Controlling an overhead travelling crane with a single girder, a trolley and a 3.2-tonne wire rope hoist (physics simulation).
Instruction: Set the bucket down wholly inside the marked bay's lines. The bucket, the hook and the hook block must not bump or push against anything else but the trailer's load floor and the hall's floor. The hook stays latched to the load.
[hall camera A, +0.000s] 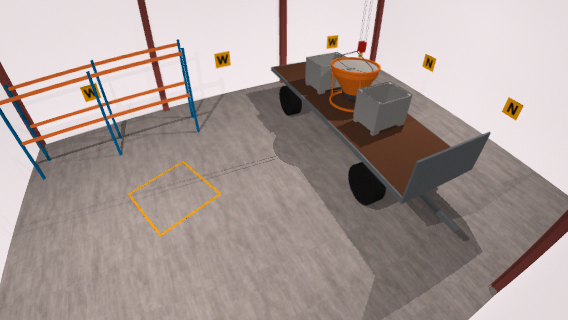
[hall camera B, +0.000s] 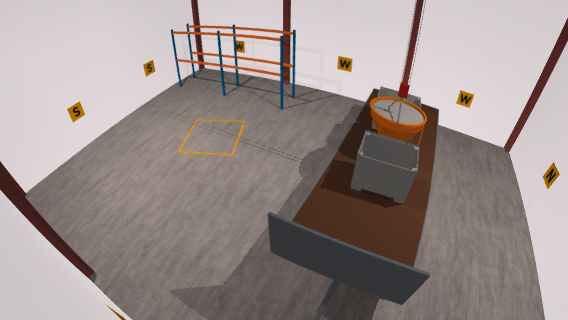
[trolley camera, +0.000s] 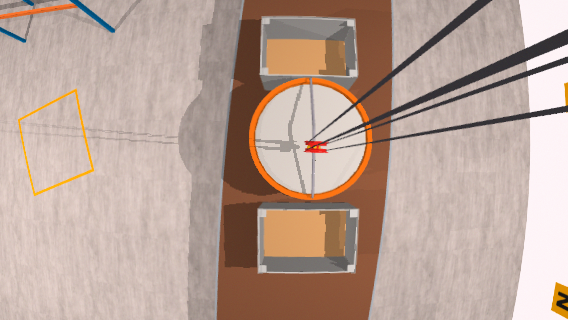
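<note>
The orange bucket stands upright on the trailer's brown load floor, between two grey boxes. The hook hangs just above the bucket's rim and is shut on the bucket's thin grey sling. The sling's legs run to opposite sides of the rim, and one looks bent in hall camera A. The red hook block is above the hook. The yellow outlined bay lies on the floor left of the trailer.
One grey box stands close on the headboard side of the bucket. Another grey box stands close on its other side. A blue and orange rack stands beyond the bay.
</note>
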